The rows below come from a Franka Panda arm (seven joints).
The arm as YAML. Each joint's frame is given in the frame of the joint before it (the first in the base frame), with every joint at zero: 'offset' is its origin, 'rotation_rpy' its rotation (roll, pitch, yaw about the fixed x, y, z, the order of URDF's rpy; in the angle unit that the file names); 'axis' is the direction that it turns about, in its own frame. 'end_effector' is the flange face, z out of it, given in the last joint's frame.
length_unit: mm
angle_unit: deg
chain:
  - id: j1
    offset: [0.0, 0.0, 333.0]
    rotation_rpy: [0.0, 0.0, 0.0]
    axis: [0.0, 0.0, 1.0]
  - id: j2
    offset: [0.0, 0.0, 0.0]
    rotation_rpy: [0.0, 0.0, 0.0]
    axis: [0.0, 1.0, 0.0]
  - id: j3
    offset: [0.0, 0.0, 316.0]
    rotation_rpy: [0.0, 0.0, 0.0]
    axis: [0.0, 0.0, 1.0]
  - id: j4
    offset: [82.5, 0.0, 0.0]
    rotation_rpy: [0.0, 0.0, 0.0]
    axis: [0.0, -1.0, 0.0]
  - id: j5
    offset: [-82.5, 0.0, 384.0]
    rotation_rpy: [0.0, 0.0, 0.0]
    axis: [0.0, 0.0, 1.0]
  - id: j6
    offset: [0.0, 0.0, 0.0]
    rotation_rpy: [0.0, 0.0, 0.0]
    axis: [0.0, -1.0, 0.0]
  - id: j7
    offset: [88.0, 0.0, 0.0]
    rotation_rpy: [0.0, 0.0, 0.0]
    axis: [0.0, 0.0, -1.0]
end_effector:
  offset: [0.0, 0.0, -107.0]
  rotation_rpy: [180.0, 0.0, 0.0]
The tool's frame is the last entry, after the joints.
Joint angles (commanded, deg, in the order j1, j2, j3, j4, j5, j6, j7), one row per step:
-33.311 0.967 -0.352 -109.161 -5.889 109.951 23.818
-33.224 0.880 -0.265 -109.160 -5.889 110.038 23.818
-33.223 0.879 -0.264 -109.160 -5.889 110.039 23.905
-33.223 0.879 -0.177 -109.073 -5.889 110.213 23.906
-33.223 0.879 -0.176 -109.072 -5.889 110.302 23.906
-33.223 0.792 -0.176 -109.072 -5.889 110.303 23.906
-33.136 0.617 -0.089 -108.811 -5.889 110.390 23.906
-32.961 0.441 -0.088 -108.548 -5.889 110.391 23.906
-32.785 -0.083 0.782 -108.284 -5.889 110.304 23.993
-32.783 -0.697 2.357 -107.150 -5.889 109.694 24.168
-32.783 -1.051 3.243 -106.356 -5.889 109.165 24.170
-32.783 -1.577 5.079 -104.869 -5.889 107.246 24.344
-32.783 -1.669 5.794 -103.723 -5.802 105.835 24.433
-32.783 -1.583 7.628 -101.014 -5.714 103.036 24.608
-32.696 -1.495 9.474 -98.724 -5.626 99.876 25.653
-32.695 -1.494 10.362 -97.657 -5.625 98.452 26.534
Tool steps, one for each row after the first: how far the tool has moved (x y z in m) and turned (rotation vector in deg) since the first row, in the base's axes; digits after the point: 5 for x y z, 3 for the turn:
0.00092 0.00146 0.00100 -0.092 -0.148 0.182
0.00093 0.00148 0.00101 -0.098 -0.157 0.098
0.00190 0.00191 0.00200 -0.235 -0.378 0.201
0.00206 0.00184 0.00214 -0.282 -0.454 0.210
0.00186 0.00197 0.00300 -0.330 -0.528 0.210
0.00316 0.00319 0.00705 -0.614 -0.967 0.393
0.00430 0.00451 0.01099 -0.854 -1.336 0.569
0.00910 0.01367 0.01824 -1.228 -1.939 1.520
0.01706 0.02696 0.03288 -1.850 -2.916 2.864
0.02121 0.03463 0.04224 -2.191 -3.436 3.696
0.02806 0.05132 0.05686 -2.308 -3.506 5.171
0.03068 0.05779 0.06517 -2.188 -3.393 5.636
0.03847 0.07374 0.08271 -2.072 -3.291 7.003
0.04433 0.09153 0.09605 -1.608 -2.585 7.573
0.04653 0.09986 0.10273 -1.492 -2.346 7.447

